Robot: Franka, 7 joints.
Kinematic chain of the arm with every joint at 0, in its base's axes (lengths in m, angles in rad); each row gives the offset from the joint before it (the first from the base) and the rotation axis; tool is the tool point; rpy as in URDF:
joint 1: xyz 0 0 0.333 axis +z
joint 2: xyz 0 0 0 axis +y
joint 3: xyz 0 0 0.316 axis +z
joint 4: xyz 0.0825 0 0 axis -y
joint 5: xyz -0.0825 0 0.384 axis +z
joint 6: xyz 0 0 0 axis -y
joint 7: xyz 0.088 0 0 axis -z
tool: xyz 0 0 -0.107 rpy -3.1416 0 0
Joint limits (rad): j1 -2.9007..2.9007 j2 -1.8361..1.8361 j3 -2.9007..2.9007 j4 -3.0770..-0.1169 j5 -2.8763..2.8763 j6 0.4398..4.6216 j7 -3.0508..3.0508
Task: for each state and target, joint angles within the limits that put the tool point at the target. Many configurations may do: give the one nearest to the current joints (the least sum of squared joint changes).
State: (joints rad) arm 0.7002 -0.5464 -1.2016 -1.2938 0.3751 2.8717 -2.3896
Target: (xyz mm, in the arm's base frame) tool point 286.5 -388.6 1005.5
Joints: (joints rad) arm 1.0371 -0.4338 -1.2890 -1.0314 0.3515 2.8087 -2.3896
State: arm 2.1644 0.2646 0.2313 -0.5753 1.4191 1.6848 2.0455
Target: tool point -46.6 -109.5 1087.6
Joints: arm 2.3518 -0.2968 -0.1071 -0.3110 1.3206 1.1746 2.0455
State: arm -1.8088 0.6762 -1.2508 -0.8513 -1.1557 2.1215 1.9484
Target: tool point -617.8 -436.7 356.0
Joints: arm -1.8134 1.0353 -0.9860 -1.3120 -1.0962 2.0695 1.9484
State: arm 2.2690 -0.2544 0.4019 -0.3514 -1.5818 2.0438 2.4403
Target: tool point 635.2 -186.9 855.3
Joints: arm 2.8321 -0.9945 0.3217 -0.1361 -1.6364 2.1666 2.4403
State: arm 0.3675 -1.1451 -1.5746 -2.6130 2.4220 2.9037 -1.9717
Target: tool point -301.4 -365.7 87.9
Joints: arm -0.1790 -1.0167 -2.1592 -2.1575 2.3309 2.9196 -1.9717
